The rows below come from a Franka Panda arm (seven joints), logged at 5 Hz.
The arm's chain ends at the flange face. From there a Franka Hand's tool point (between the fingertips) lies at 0.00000 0.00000 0.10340 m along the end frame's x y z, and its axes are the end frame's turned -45 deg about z.
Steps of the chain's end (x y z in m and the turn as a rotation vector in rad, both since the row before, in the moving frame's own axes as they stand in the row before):
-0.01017 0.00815 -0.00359 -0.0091 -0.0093 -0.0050
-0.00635 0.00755 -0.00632 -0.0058 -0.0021 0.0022
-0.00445 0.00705 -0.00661 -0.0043 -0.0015 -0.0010
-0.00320 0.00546 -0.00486 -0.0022 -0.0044 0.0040
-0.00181 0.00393 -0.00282 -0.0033 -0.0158 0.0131
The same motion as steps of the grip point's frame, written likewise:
-0.01430 -0.00144 -0.00360 0.0001 -0.0130 -0.0050
-0.01041 0.00112 -0.00632 -0.0026 -0.0056 0.0022
-0.00856 0.00204 -0.00661 -0.0020 -0.0041 -0.0010
-0.00661 0.00144 -0.00486 0.0016 -0.0047 0.0040
-0.00545 0.00058 -0.00283 0.0088 -0.0135 0.0131

